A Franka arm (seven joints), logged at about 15 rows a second.
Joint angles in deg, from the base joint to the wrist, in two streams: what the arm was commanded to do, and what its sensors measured. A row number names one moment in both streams.
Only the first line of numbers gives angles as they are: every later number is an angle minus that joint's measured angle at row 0.
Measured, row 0:
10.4 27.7 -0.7 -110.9 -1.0 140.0 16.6
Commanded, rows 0 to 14:
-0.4 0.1 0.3 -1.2 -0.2 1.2 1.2
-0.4 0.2 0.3 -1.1 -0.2 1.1 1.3
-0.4 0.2 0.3 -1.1 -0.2 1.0 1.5
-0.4 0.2 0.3 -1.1 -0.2 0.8 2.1
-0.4 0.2 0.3 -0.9 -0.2 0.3 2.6
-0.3 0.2 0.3 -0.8 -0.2 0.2 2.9
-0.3 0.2 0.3 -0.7 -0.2 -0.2 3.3
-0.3 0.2 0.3 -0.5 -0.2 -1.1 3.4
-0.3 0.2 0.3 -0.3 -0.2 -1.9 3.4
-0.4 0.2 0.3 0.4 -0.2 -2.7 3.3
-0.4 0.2 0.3 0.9 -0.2 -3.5 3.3
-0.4 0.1 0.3 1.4 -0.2 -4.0 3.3
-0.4 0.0 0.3 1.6 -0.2 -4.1 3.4
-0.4 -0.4 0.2 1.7 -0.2 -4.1 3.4
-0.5 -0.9 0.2 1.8 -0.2 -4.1 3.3
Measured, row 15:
0.0 0.7 -0.1 1.7 0.0 -3.0 2.2
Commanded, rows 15 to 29:
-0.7 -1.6 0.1 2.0 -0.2 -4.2 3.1
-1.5 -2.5 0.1 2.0 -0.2 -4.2 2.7
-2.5 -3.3 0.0 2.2 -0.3 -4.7 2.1
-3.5 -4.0 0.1 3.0 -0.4 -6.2 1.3
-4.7 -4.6 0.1 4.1 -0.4 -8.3 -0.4
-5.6 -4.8 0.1 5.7 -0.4 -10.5 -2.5
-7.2 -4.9 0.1 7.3 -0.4 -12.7 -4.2
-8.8 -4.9 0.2 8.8 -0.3 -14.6 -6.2
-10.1 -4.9 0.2 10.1 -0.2 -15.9 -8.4
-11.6 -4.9 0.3 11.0 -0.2 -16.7 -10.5
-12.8 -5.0 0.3 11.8 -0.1 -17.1 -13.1
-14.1 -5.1 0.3 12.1 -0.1 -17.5 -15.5
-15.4 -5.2 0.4 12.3 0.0 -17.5 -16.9
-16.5 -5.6 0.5 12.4 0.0 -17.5 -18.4
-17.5 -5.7 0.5 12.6 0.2 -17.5 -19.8
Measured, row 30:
-15.0 -4.7 -0.7 12.4 0.0 -16.7 -16.9
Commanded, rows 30 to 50:
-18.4 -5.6 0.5 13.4 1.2 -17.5 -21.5
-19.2 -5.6 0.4 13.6 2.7 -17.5 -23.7
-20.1 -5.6 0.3 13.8 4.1 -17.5 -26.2
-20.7 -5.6 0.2 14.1 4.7 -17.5 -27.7
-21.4 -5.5 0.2 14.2 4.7 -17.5 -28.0
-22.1 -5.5 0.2 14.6 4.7 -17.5 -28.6
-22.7 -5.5 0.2 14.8 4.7 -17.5 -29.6
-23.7 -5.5 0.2 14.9 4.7 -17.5 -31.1
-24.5 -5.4 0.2 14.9 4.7 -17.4 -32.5
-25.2 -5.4 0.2 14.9 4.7 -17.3 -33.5
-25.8 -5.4 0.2 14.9 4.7 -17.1 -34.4
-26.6 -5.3 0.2 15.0 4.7 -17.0 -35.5
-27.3 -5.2 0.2 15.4 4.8 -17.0 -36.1
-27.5 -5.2 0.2 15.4 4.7 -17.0 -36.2
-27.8 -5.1 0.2 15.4 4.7 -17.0 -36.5
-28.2 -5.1 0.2 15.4 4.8 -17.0 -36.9
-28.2 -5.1 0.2 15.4 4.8 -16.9 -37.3
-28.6 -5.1 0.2 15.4 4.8 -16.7 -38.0
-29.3 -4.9 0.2 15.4 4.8 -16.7 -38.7
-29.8 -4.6 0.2 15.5 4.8 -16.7 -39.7
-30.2 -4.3 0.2 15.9 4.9 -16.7 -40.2
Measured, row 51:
-28.2 -4.7 -0.7 15.2 4.0 -16.6 -37.8
